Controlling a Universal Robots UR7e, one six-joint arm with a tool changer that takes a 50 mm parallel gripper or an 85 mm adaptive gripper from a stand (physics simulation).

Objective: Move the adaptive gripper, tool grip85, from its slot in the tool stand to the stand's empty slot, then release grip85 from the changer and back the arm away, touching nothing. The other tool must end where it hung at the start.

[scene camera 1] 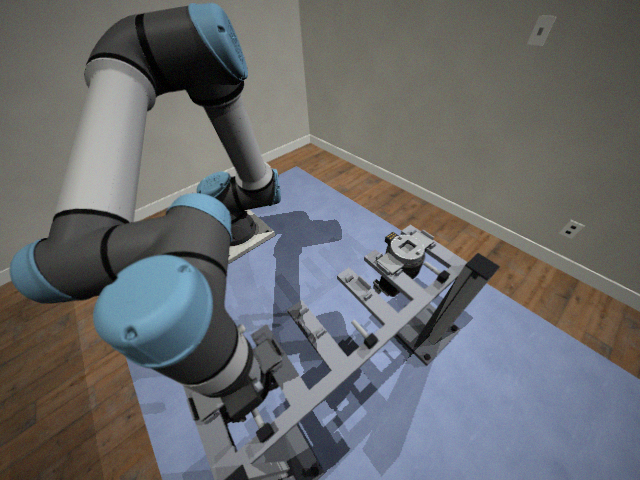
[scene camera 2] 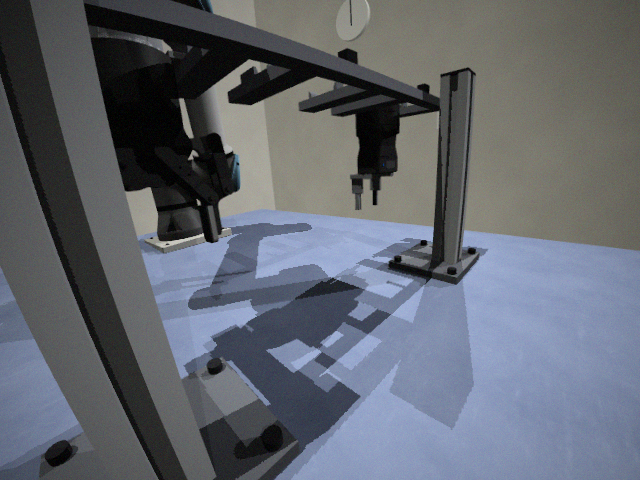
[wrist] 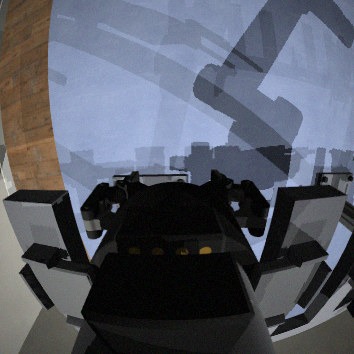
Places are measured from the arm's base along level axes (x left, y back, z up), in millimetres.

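Where they show: end effector, tool point: (scene camera 2: 116, 35); arm's base, origin of the base link: (scene camera 1: 236, 231) (scene camera 2: 184, 233).
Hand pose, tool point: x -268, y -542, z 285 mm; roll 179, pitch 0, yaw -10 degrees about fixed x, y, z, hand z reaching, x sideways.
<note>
Things, the pixels of their top centre, and the offset from my tool point. "spot": a spot on its surface instead.
- adaptive gripper grip85, middle of its top: (wrist: 173, 334) (scene camera 2: 115, 37) (scene camera 1: 234, 371) dx +0, dy +3, dz +0 mm
- right side plate, middle of its top: (wrist: 279, 297) (scene camera 2: 180, 62) (scene camera 1: 266, 354) dx +45, dy -8, dz -12 mm
- middle slot, surface spot: (scene camera 1: 330, 347) spot: dx +118, dy -71, dz -18 mm
- stand's crossbar, surface spot: (scene camera 2: 289, 54) spot: dx +74, dy -110, dz -29 mm
- far post, surface spot: (scene camera 2: 453, 165) (scene camera 1: 452, 308) spot: dx +370, dy -188, dz -122 mm
- middle peg, surface spot: (scene camera 1: 369, 339) spot: dx +160, dy -111, dz -2 mm
The adaptive gripper grip85 (wrist: 175, 225) is attached under the arm's changer, between the two arms of the stand's near slot. Its black fingers are spread wide with nothing between them. In scene camera 2 its body (scene camera 2: 142, 108) hangs below the crossbar, partly hidden by the near post. In the wrist view its left side plate (wrist: 62, 289) and right side plate (wrist: 290, 287) overlap the slot arms (wrist: 32, 215) (wrist: 315, 215) near the dark catches; whether they rest there I cannot tell. The parallel gripper (scene camera 1: 406, 249) (scene camera 2: 378, 142) hangs in the far slot. The middle slot (scene camera 1: 330, 347) is empty.
The stand's crossbar (scene camera 1: 310, 395) (scene camera 2: 289, 54) runs between the near post (scene camera 2: 129, 310) and the far post (scene camera 1: 449, 307) (scene camera 2: 453, 165). Black-headed pegs, such as the middle peg (scene camera 1: 369, 339), stand along the crossbar. The arm's base plate (scene camera 1: 258, 240) (scene camera 2: 165, 246) is behind the stand.
</note>
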